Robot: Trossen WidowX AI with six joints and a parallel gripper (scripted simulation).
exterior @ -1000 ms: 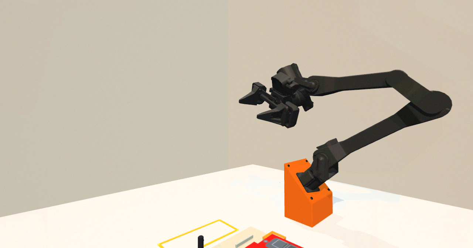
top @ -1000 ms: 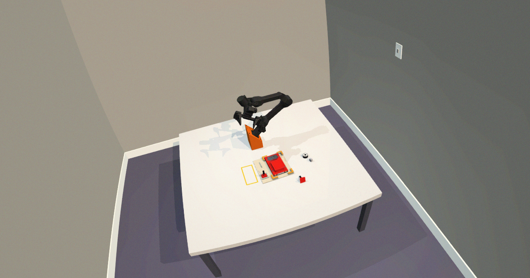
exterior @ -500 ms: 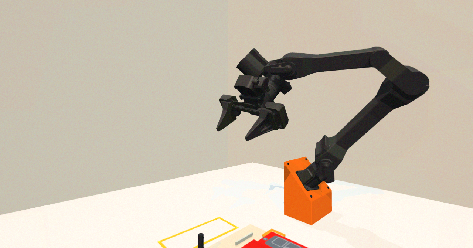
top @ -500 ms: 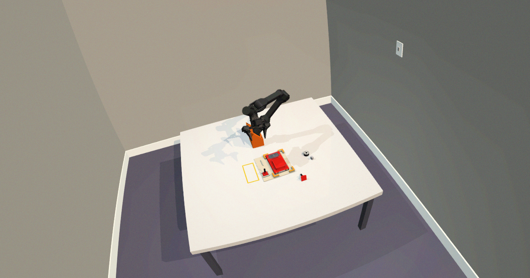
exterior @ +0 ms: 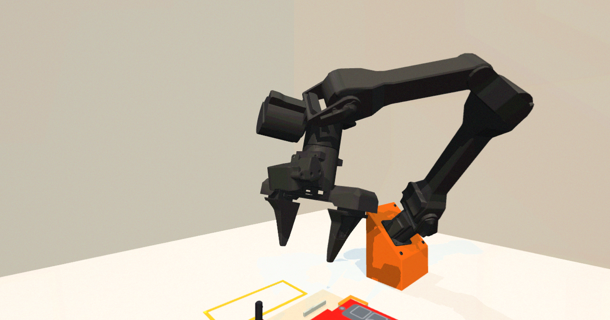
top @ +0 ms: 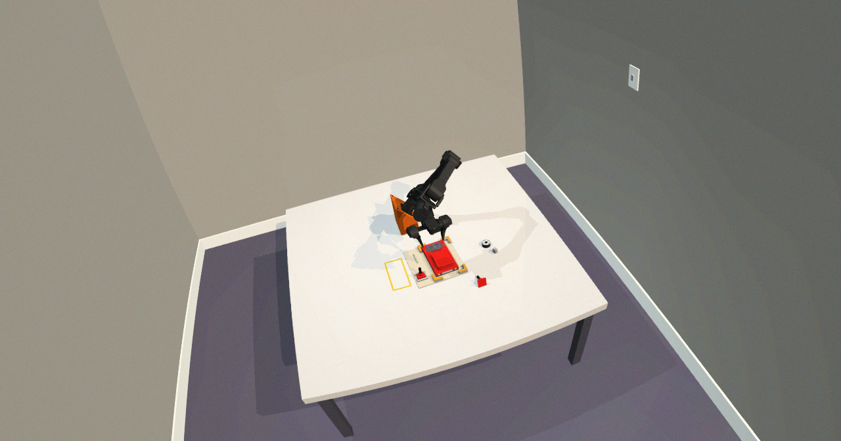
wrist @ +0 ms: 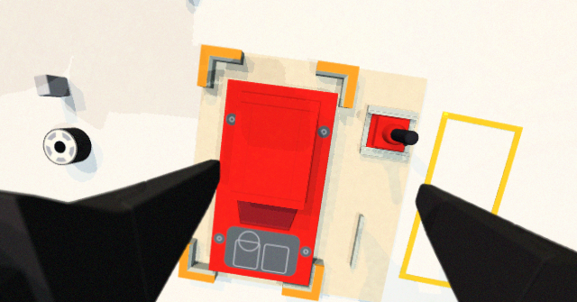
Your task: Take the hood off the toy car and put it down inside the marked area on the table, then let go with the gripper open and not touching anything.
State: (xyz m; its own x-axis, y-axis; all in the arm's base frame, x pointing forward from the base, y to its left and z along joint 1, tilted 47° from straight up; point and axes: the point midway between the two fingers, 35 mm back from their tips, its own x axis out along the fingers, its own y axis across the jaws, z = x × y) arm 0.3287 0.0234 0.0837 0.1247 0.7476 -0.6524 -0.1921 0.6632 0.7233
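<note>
Right now the red hood is 11 cm below my gripper tip, 3 cm to the left of it and 1 cm behind it. Also, from my gripper tip: beige board (14 cm below, 4 cm behind, 1 cm to the left); white wheel (25 cm to the left, 14 cm below, 8 cm behind).
</note>
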